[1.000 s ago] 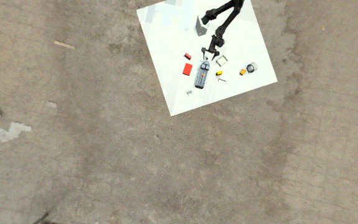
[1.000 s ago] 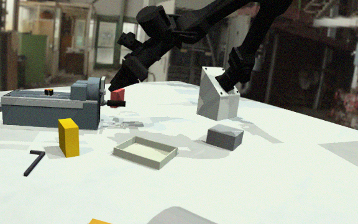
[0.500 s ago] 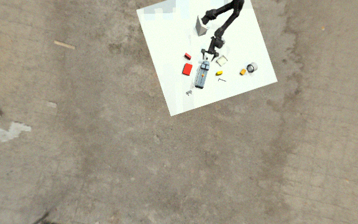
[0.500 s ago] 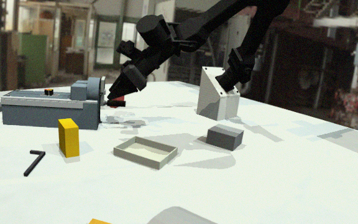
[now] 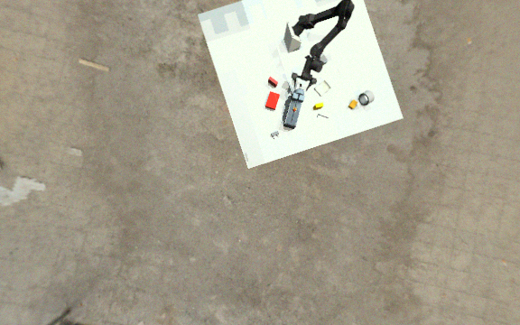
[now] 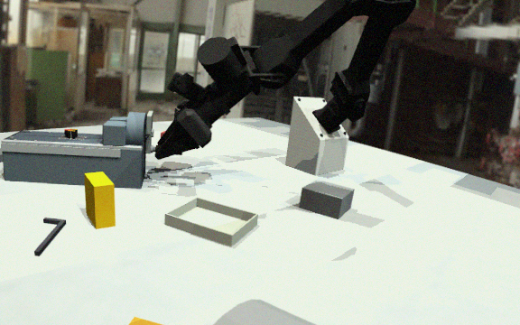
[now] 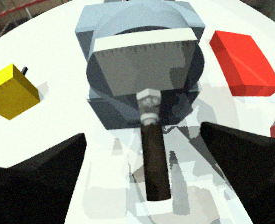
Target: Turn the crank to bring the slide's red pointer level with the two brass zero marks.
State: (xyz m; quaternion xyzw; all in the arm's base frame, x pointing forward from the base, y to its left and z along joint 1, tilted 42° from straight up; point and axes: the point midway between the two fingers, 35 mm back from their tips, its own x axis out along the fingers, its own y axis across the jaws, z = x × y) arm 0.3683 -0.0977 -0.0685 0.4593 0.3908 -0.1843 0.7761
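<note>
Right now the dark crank handle is 20 mm behind my gripper tip and 10 mm to the left of it. From my gripper tip the other things lie so: red pointer (130 mm ahead, 110 mm to the right, 20 mm above); shallow grey tray (50 mm ahead, 190 mm to the left, 50 mm below); yellow block (170 mm ahead, 80 mm to the left, 30 mm below).
</note>
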